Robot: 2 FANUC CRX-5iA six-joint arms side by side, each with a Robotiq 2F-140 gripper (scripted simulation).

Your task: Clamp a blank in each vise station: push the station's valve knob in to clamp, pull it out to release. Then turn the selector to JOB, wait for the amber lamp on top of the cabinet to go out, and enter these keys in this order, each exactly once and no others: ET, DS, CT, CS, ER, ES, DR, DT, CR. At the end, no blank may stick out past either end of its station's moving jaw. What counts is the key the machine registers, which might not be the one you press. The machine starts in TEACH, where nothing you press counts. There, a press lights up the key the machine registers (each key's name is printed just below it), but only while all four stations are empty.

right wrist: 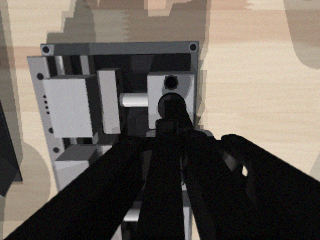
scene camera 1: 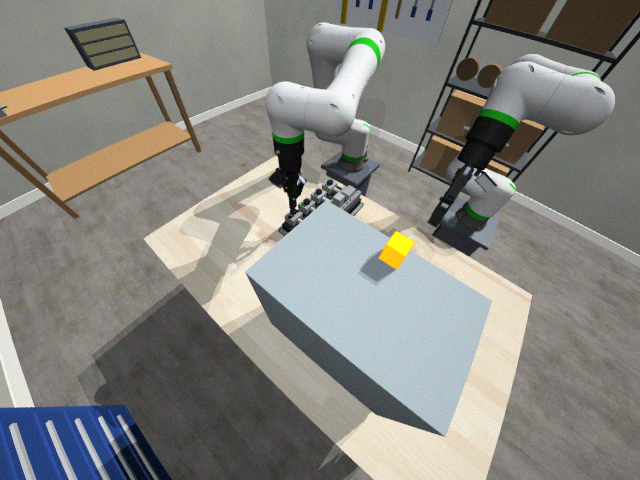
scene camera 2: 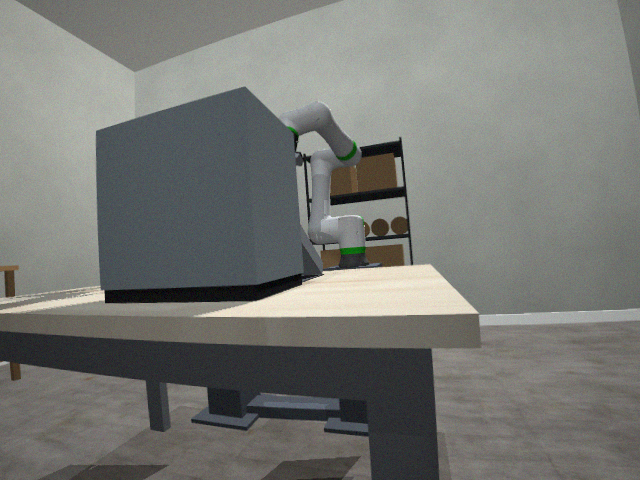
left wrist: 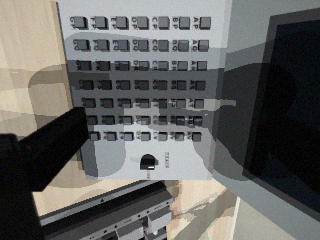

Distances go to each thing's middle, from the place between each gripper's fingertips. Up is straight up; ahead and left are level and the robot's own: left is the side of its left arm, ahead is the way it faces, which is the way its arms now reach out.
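The key panel (scene camera 2: 313, 265) is 90 mm ahead of my left hand (scene camera 1: 433, 220). I find that same key panel 60 mm to the right of my left hand, and it is also 230 mm below that hand.
As for my right hand (scene camera 1: 293, 207), the key panel is 420 mm to the left of it and 80 mm below it, as well as 10 mm ahead of it.
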